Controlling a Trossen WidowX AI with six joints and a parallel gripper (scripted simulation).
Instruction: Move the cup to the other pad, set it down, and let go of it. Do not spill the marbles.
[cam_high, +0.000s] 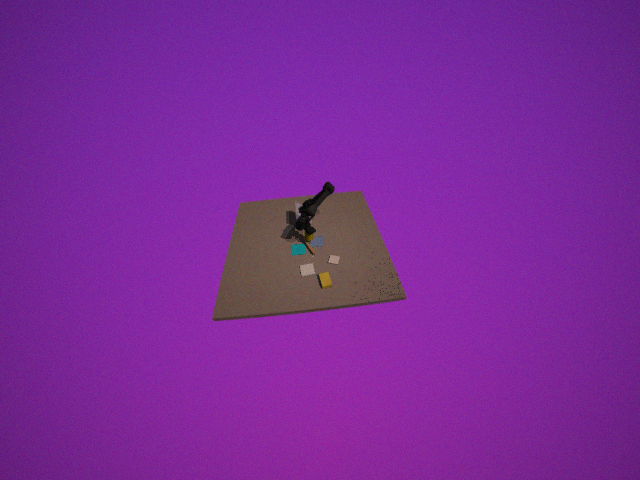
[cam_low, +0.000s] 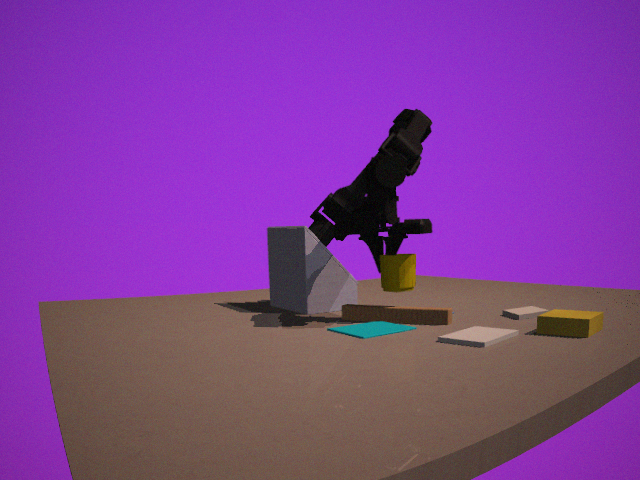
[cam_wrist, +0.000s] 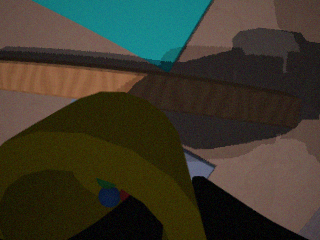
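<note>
Now: gripper tip 80 mm short of the teal pad, 90 mm to the left of it and 100 mm above it. From my gripper tip the other things lie so: blue marble: 20 mm ahead, 30 mm to the left, 20 mm below; then wooden bar: 40 mm ahead, 10 mm to the right, 90 mm below; then yellow cup: 20 mm ahead, 10 mm to the left.
</note>
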